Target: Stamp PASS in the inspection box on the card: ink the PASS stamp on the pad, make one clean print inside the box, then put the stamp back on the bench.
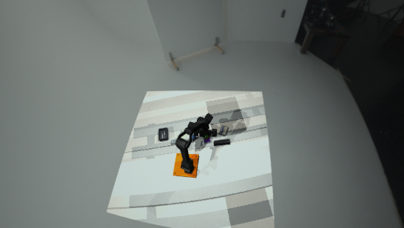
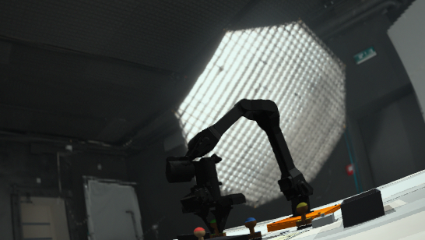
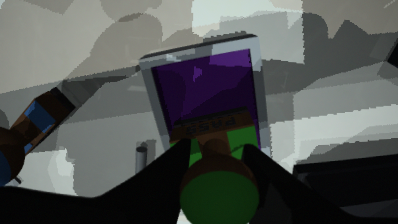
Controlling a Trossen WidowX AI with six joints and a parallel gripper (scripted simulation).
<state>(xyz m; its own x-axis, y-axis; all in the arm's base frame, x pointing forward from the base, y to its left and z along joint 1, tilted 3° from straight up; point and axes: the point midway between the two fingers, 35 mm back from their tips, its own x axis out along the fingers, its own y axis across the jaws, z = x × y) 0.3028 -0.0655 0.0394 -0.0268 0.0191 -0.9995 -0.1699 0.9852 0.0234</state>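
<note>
Right now the purple ink pad is 3 cm below my gripper tip. Round my gripper tip: green-knobbed stamp right at my gripper tip; grey bolt 6 cm behind, 4 cm to the left, 3 cm below; red-knobbed stamp 8 cm ahead, 5 cm to the left, 2 cm below.
</note>
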